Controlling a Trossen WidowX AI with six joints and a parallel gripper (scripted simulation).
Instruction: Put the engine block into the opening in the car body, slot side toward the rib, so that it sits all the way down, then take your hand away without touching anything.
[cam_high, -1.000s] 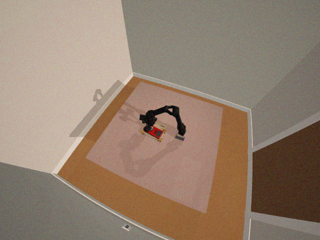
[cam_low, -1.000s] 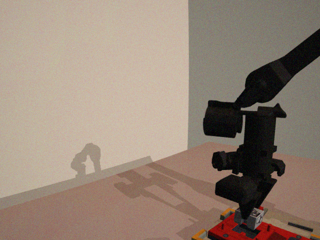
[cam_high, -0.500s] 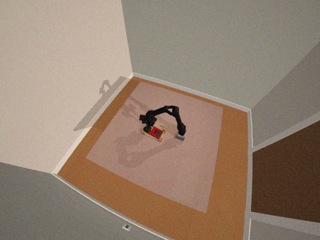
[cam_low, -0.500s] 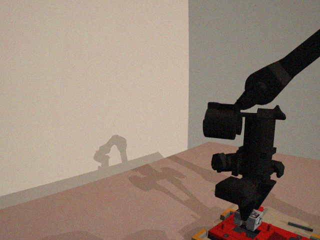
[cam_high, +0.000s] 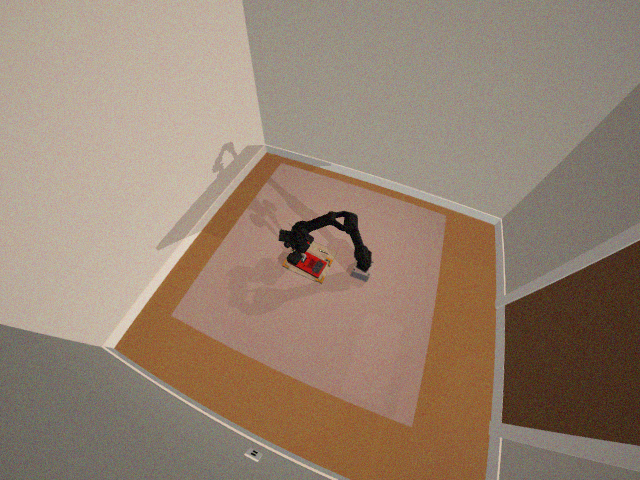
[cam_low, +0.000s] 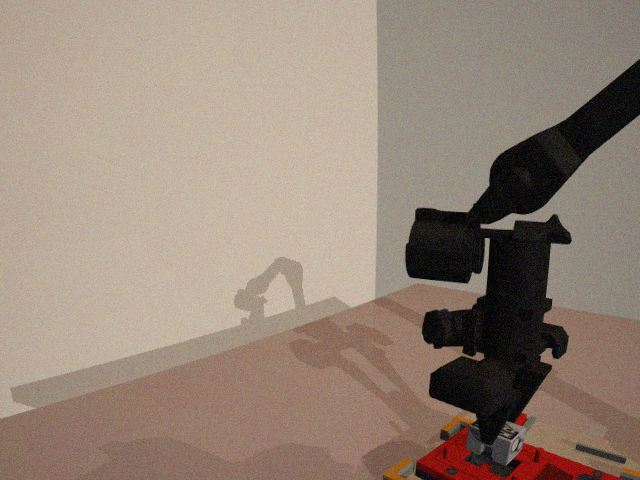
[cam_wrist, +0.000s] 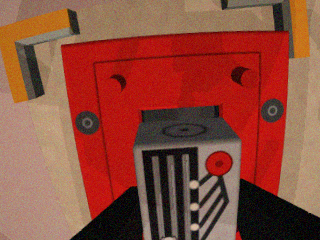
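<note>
Right now the black upright peg is 11 cm to the right of my gripper tip, 4 cm ahead of it and 2 cm below it. Also, from my gripper tip: grey engine block (1 cm below).
</note>
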